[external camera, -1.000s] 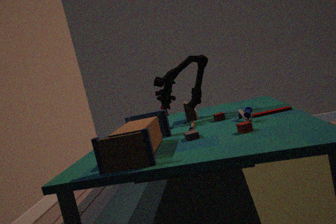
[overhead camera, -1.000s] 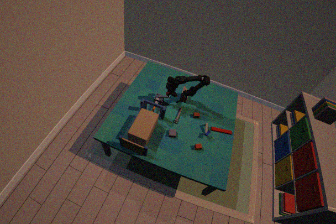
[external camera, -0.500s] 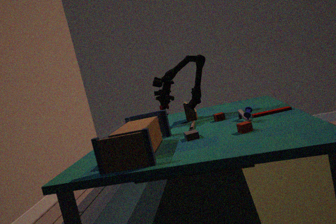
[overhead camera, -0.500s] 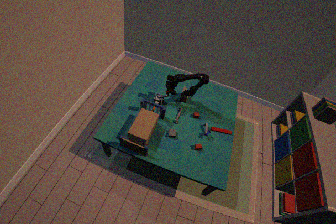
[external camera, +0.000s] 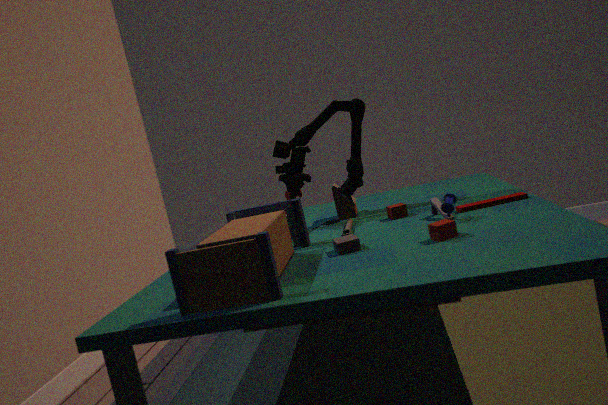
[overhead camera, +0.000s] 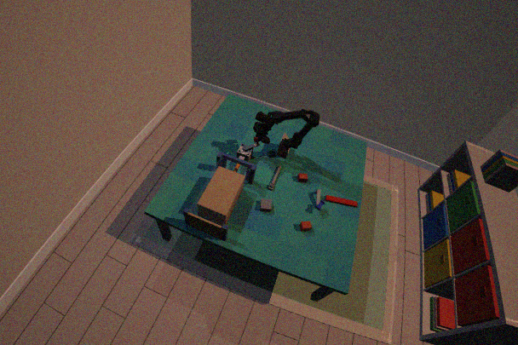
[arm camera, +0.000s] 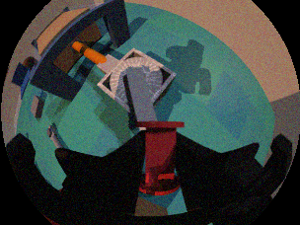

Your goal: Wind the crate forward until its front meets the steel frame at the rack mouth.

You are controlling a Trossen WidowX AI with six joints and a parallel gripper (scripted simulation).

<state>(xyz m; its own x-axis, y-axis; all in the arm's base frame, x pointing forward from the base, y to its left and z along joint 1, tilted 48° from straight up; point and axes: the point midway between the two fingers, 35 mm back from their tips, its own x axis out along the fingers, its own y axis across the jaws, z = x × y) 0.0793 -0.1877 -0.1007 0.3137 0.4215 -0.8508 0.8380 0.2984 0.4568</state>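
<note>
My gripper tip is now 30 mm above the red-knobbed handle, 20 mm short of it and 10 mm to the left of it. Round my gripper tip: red knob: 10 mm to the left, 10 mm behind; then winch: 100 mm below, 60 mm to the right, 50 mm ahead; then steel frame: 230 mm ahead, 60 mm to the right, 30 mm below.
</note>
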